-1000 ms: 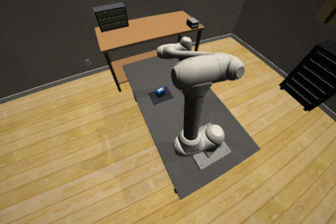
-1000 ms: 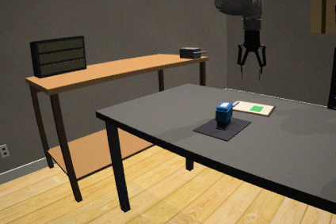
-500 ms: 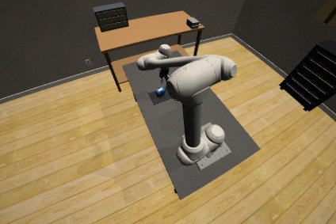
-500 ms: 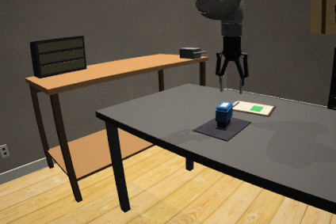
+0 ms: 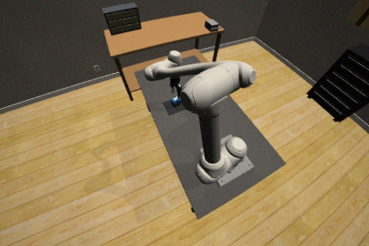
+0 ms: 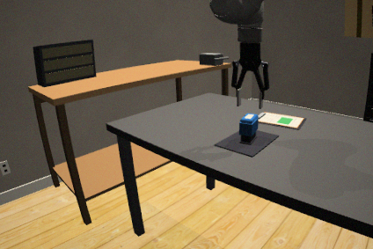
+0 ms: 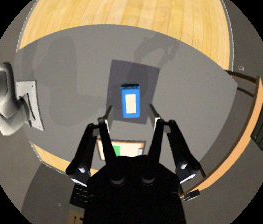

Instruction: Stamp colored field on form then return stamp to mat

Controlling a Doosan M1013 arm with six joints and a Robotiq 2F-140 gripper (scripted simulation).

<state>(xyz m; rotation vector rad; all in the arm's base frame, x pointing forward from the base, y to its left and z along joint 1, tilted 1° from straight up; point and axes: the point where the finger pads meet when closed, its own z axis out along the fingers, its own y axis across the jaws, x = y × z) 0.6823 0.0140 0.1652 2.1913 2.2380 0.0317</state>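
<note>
Now: hand 120 mm above the blue stamp. Also, from my hand: dark mat 170 mm below; then form 310 mm to the right, 160 mm below, 50 mm behind.
</note>
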